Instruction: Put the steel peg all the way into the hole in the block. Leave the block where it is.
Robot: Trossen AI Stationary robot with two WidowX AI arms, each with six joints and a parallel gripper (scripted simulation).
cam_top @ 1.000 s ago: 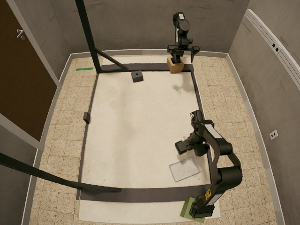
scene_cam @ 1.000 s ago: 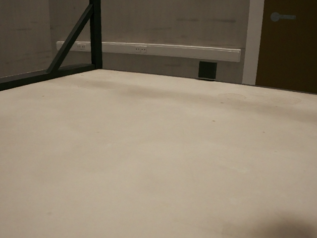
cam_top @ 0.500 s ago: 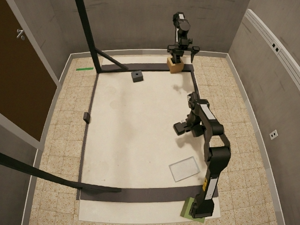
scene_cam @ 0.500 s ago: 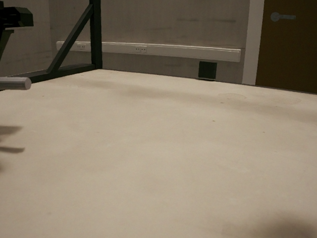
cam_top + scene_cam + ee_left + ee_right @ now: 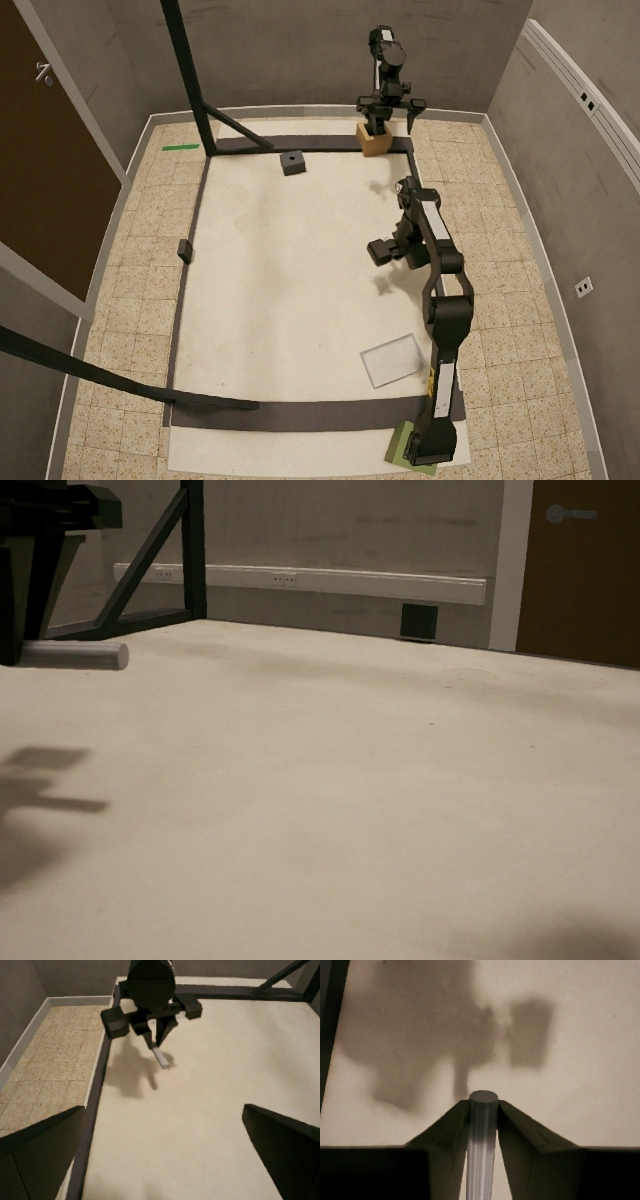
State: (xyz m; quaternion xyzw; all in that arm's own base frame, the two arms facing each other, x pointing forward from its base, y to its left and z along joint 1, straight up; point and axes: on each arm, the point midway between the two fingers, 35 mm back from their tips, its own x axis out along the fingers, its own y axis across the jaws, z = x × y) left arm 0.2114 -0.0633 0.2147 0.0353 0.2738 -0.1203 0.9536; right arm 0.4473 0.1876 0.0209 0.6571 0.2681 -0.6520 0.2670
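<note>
Now: the steel peg 270 mm to the right of my left hand and 210 mm below it. From my left hand the other things lie so: clear flat plate (560 mm to the right, 290 mm below, 20 mm behind); dark grey block (280 mm behind, 260 mm below, 110 mm to the left).
</note>
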